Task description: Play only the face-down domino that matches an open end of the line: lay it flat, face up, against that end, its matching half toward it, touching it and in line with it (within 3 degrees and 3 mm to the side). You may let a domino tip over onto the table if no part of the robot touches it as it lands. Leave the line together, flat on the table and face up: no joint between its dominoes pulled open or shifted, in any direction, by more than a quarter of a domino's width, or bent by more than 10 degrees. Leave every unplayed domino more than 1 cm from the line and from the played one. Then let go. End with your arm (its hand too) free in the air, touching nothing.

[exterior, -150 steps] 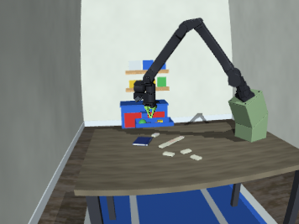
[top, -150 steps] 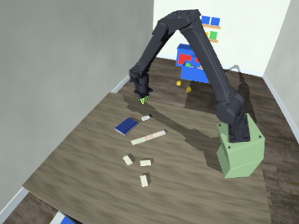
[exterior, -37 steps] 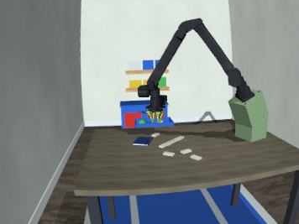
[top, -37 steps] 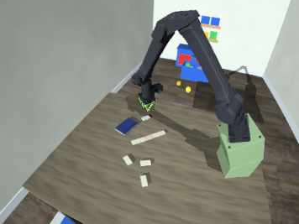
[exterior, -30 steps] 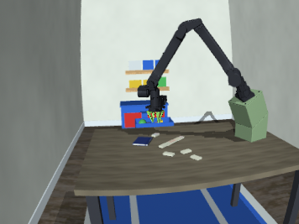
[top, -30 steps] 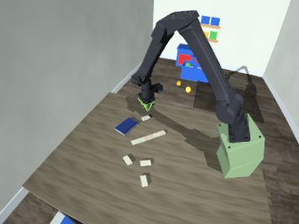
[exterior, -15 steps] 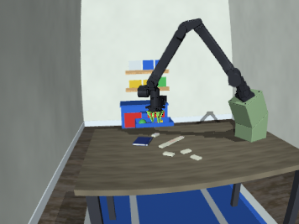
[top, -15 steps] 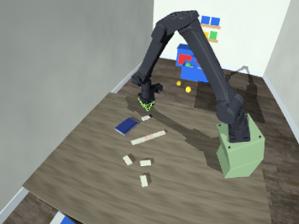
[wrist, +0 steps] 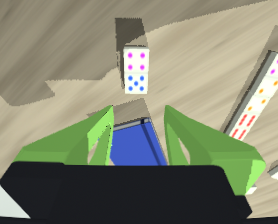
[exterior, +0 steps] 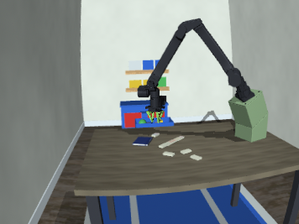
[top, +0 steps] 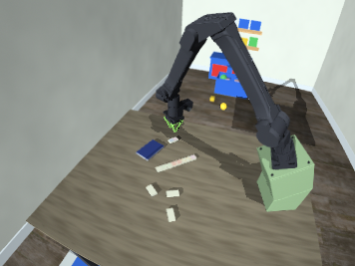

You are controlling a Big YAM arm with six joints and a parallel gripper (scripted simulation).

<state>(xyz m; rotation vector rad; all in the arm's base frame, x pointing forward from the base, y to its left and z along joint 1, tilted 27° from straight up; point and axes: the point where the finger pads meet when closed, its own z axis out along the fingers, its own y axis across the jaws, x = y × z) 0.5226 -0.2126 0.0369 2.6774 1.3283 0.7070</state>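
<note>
Right now my hand is 8 cm above the domino.
</note>
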